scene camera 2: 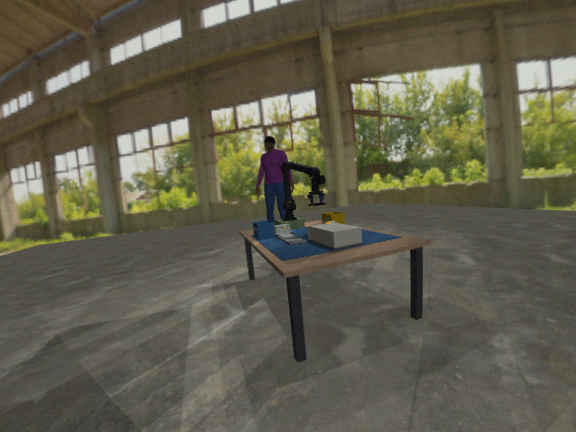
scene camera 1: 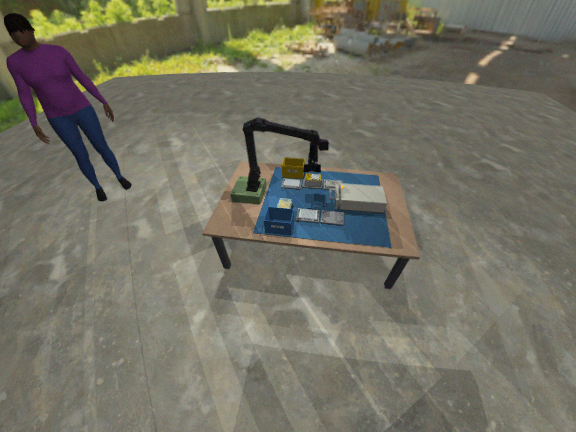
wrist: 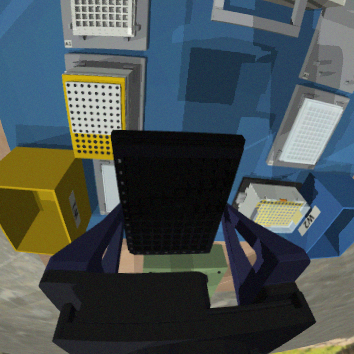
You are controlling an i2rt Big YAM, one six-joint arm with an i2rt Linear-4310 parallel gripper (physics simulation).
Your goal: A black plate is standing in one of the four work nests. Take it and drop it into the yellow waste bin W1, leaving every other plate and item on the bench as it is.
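Frame: origin at the arm's base, x ahead, y left, z up, level; millimetres.
Seen in the pictures: gripper, fingertip midpoint: (scene camera 1: 312, 168) (wrist: 173, 207); arm's base, link origin: (scene camera 2: 289, 219) (scene camera 1: 253, 186).
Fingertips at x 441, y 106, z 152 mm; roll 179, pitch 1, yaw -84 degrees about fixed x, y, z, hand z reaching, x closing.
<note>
Offsets run from my fingertips to a thing's middle.
The black plate {dx +0, dy +0, dz -2 mm} (scene camera 2: 316, 204) (wrist: 175, 185) is held level between the fingers of my gripper (scene camera 1: 313, 168) (scene camera 2: 316, 199) (wrist: 173, 207), which is shut on it. Plate and gripper are high above the bench. The yellow waste bin W1 {dx -183, dy +222, dz -169 mm} (scene camera 1: 293, 169) (scene camera 2: 333, 217) (wrist: 35, 167) stands upright, its open top showing at the lower left in the wrist view, apart from the plate. An empty nest {dx +190, dy -268, dz -218 mm} (scene camera 1: 332, 217) (wrist: 335, 47) lies at the upper right in the wrist view. The plate hides part of the bench below it.
A yellow-framed rack {dx +1, dy +103, dz -184 mm} (scene camera 1: 313, 177) (wrist: 95, 107) and white plates {dx +16, dy -275, dz -210 mm} (scene camera 1: 308, 215) (wrist: 312, 131) sit on grey nests. The blue bin W2 {dx -163, dy -415, dz -169 mm} (scene camera 1: 278, 226) (scene camera 2: 263, 230) (wrist: 327, 212) stands beside a pale box {dx -163, dy -262, dz -190 mm} (wrist: 277, 207). A large grey device (scene camera 1: 362, 198) (scene camera 2: 335, 235) is on the mat.
</note>
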